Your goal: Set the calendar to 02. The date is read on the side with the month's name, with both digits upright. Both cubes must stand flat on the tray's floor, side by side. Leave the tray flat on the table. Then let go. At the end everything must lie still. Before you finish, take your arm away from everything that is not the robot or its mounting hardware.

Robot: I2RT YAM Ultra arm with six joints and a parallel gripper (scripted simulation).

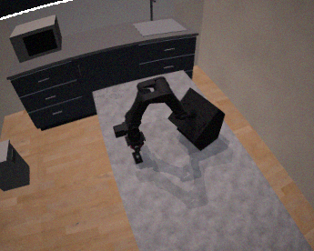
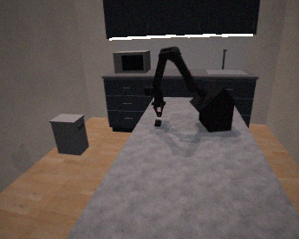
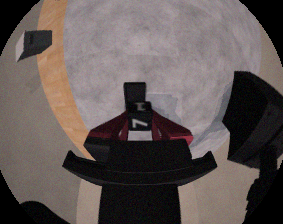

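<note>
Right now the dark calendar cube is 10 mm ahead of my hand, 30 mm to the left of it and 60 mm below it. Also, from my hand: dark tray (10 mm ahead, 10 mm to the left, 70 mm below).
</note>
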